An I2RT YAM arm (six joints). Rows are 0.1 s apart.
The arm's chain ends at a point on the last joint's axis. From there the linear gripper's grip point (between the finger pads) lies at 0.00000 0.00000 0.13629 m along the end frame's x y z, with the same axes.
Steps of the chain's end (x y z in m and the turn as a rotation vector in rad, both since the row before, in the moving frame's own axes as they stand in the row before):
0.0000 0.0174 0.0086 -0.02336 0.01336 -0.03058
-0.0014 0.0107 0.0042 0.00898 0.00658 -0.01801
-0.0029 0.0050 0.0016 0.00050 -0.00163 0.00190
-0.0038 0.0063 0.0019 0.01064 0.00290 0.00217
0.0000 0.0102 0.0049 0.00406 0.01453 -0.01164
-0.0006 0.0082 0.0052 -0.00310 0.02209 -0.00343
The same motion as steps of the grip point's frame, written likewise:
0.0019 0.0206 0.0086 -0.02336 0.01336 -0.03058
-0.0005 0.0095 0.0042 0.00898 0.00658 -0.01801
-0.0031 0.0049 0.0016 0.00050 -0.00163 0.00190
-0.0034 0.0049 0.0019 0.01064 0.00290 0.00217
0.0020 0.0096 0.0049 0.00406 0.01453 -0.01164
0.0024 0.0086 0.0052 -0.00310 0.02209 -0.00343

